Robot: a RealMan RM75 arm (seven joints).
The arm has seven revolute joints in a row. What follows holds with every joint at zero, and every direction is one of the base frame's. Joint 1 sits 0.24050 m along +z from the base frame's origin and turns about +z. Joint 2 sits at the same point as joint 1 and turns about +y. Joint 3 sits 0.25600 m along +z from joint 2 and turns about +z. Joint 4 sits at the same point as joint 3 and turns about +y. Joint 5 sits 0.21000 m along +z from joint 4 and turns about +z. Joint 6 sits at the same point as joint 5 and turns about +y. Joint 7 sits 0.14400 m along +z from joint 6 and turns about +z. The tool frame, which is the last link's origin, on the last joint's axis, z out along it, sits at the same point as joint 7; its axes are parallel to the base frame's.
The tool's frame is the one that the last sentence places.
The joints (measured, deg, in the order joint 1, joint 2, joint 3, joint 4, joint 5, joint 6, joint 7), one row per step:
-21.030 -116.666 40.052 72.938 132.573 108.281 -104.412
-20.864 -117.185 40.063 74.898 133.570 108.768 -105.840
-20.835 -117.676 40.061 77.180 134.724 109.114 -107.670
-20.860 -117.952 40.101 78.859 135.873 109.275 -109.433
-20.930 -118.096 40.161 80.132 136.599 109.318 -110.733
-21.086 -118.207 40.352 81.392 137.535 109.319 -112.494
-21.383 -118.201 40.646 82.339 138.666 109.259 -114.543
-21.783 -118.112 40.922 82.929 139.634 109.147 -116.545
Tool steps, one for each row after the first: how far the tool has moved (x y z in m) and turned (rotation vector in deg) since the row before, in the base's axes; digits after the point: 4 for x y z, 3 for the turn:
0.0019 -0.0013 0.0014 0.129 0.987 0.919
0.0026 -0.0002 0.0026 0.493 1.268 1.117
0.0013 0.0001 0.0025 0.455 1.171 1.348
0.0015 0.0006 0.0023 0.502 0.868 0.847
0.0015 0.0010 0.0022 0.484 0.972 1.273
0.0011 0.0016 0.0020 0.386 1.004 1.647
0.0011 0.0021 0.0017 0.374 0.758 1.604

